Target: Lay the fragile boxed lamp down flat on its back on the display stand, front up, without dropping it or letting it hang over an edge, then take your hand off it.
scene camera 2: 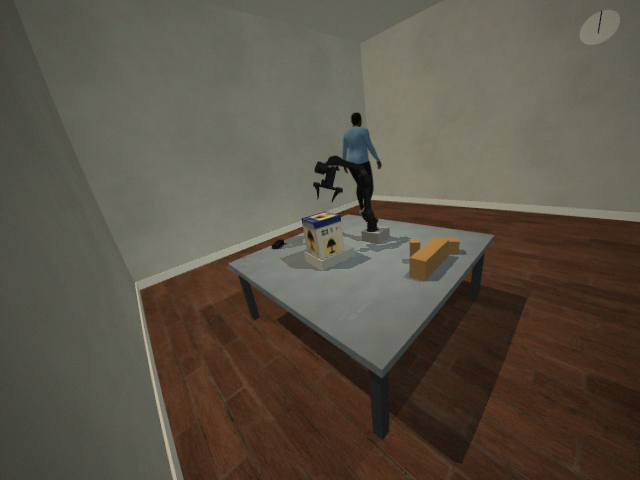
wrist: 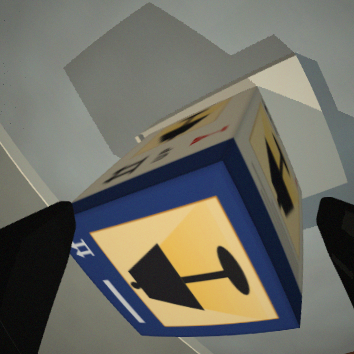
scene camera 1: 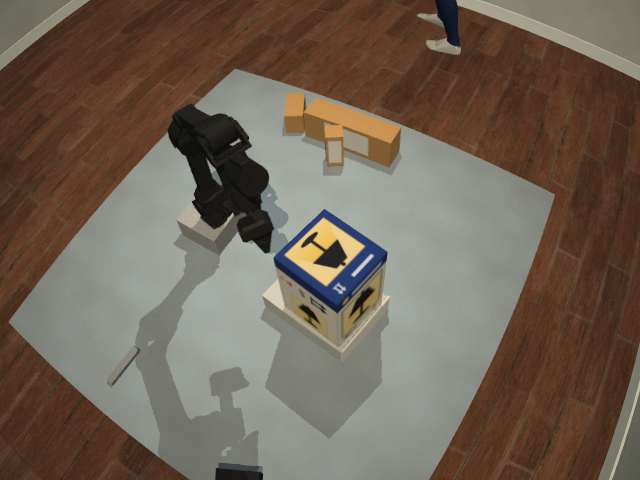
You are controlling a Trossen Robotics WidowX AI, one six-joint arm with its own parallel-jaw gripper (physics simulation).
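Places are measured from the arm's base along level axes (x left, y ahead, z down), in metres.
Where they show: gripper, fingertip midpoint: (scene camera 2: 324, 200) (wrist: 200, 213) (scene camera 1: 263, 239); arm's base, origin of the base link: (scene camera 2: 372, 230).
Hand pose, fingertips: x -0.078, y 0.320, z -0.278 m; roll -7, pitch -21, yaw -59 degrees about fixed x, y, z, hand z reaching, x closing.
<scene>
Things, the pixels of their top centre, and the offset from my fingertips.
- boxed lamp, middle of its top: (wrist: 167, 281) (scene camera 1: 330, 254) (scene camera 2: 320, 216) dx +0.089, dy +0.099, dz +0.066 m
- black object, middle of its top: (scene camera 2: 277, 242) dx -0.410, dy +0.231, dz +0.320 m
- thin grey bar, middle of its top: (scene camera 1: 122, 364) dx -0.414, dy -0.221, dz +0.343 m
The boxed lamp (scene camera 1: 330, 253) (scene camera 2: 323, 235) (wrist: 190, 260) is a cream carton with a blue-edged lid. It stands upright on the pale, low display stand (scene camera 1: 272, 297) (scene camera 2: 338, 259) (wrist: 287, 82). Its lid, with a lamp picture, faces up. The lamp pictures on its two visible sides in scene camera 1 are upright. Stand edges show around its foot; the far side is hidden there. My gripper (scene camera 1: 266, 249) (scene camera 2: 326, 199) (wrist: 200, 213) is open and empty, above the box and apart from it in scene camera 2. In the wrist view the fingers frame the box from left and right.
Orange boxes (scene camera 1: 351, 131) (scene camera 2: 434, 258) stand near one table edge. A black object (scene camera 1: 238, 473) (scene camera 2: 278, 243) lies by another edge. A thin grey bar (scene camera 1: 123, 365) lies on the table. The arm stands on a grey block (scene camera 1: 204, 229) (scene camera 2: 375, 235). A person (scene camera 2: 356, 147) is beyond the table.
</scene>
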